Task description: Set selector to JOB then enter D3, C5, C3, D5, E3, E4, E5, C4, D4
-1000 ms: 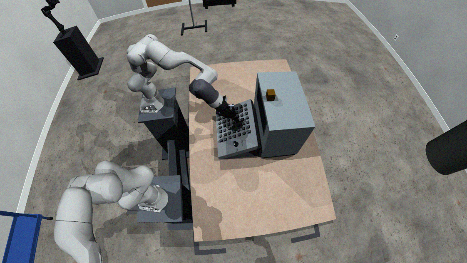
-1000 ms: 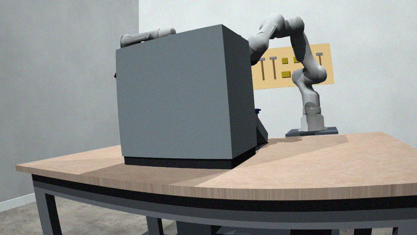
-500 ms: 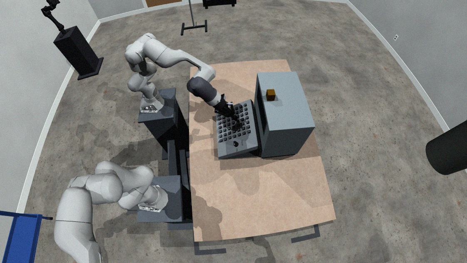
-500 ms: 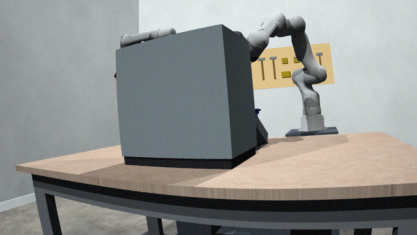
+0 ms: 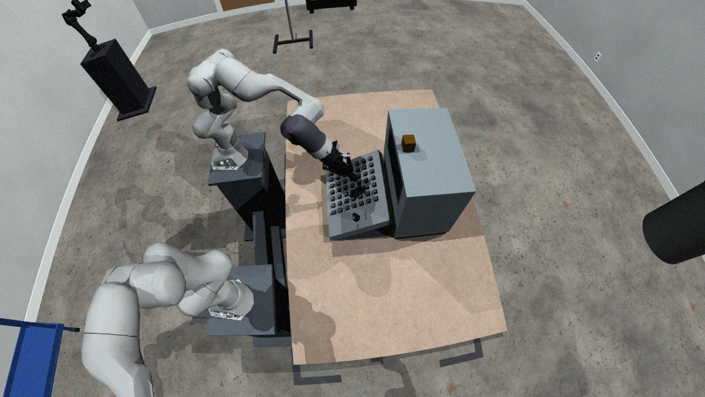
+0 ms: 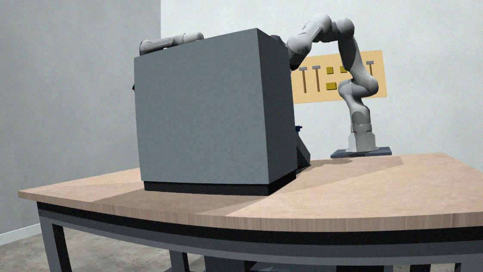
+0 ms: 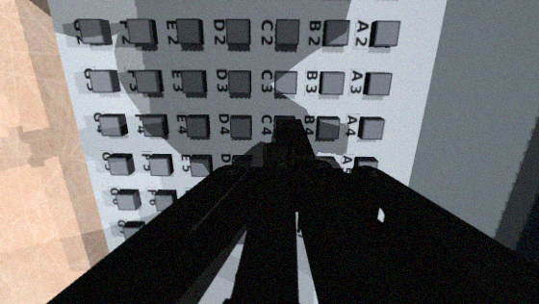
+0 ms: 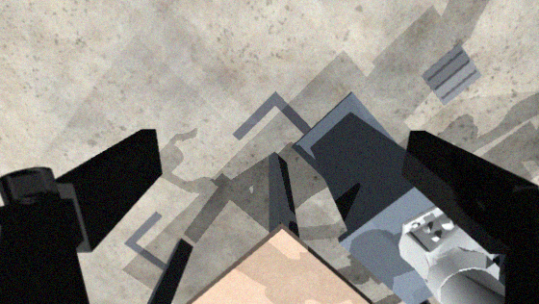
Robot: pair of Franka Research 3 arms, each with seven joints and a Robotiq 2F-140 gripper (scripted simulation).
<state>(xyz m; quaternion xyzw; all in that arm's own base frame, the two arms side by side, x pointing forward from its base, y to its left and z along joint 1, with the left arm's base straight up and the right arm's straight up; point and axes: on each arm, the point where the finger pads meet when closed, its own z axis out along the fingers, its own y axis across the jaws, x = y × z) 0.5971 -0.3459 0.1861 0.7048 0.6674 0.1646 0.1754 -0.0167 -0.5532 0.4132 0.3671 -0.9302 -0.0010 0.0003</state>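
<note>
My left gripper is now 80 mm above the D3 key and 30 mm to the right of it. Also, from my left hand: C3 key: 60 mm below, 30 mm to the left, 30 mm ahead; then C4 key: 60 mm below, 30 mm ahead; then D4 key: 80 mm below.
</note>
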